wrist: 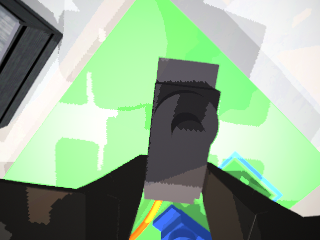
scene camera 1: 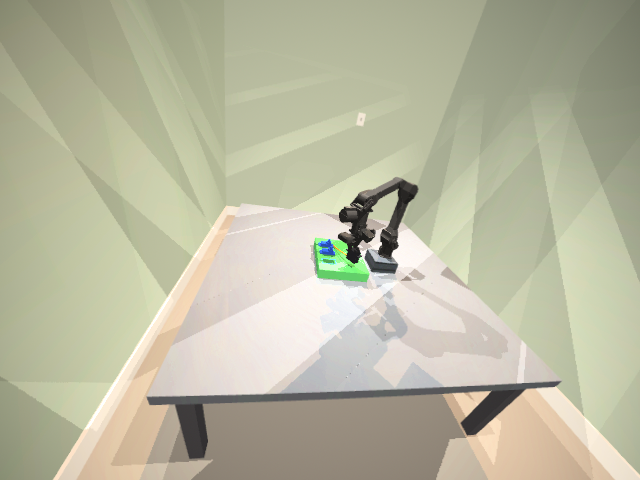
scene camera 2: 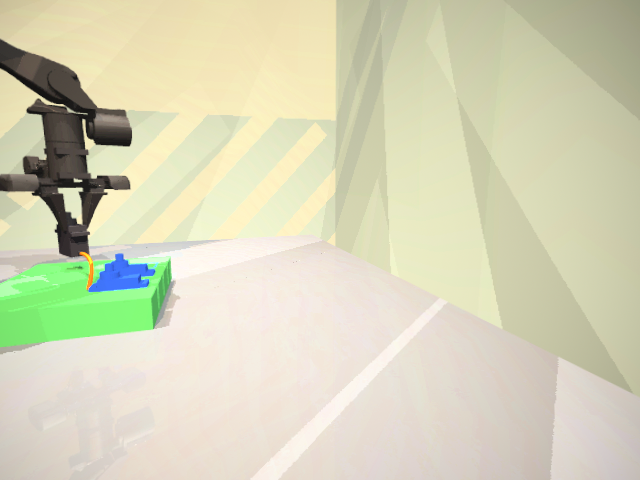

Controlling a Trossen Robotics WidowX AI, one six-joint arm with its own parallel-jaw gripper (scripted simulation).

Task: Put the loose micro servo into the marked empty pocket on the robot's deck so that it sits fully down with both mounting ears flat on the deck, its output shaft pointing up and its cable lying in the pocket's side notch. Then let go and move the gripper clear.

I see my gripper [scene camera 2: 75, 230], a dark grey micro servo [scene camera 2: 73, 243] and a green deck [scene camera 1: 346, 270].
My gripper shows as well in the wrist view [wrist: 174, 166].
